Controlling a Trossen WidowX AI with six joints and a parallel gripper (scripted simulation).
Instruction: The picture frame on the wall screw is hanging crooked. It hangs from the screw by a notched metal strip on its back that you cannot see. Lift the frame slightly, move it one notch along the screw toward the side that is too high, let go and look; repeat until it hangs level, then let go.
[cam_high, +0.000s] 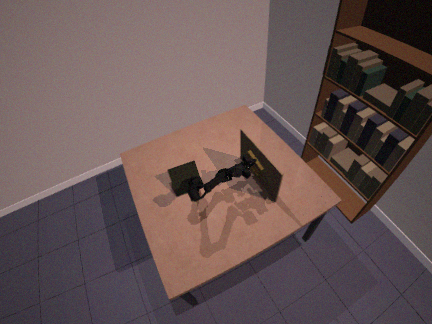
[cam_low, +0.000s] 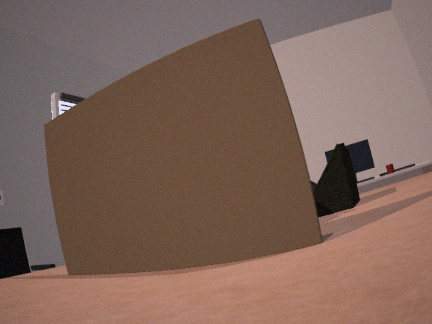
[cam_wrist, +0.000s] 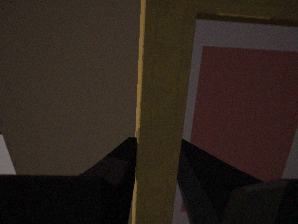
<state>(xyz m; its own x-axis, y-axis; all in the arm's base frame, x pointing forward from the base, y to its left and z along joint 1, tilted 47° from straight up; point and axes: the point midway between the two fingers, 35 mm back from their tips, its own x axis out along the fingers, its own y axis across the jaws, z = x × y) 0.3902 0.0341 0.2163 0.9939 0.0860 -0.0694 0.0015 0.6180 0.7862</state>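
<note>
My gripper tip is 10 mm short of the picture frame, 10 mm to the right of it and 50 mm above it. From my gripper tip the other things lie so: wall panel 20 mm ahead, 60 mm below.
</note>
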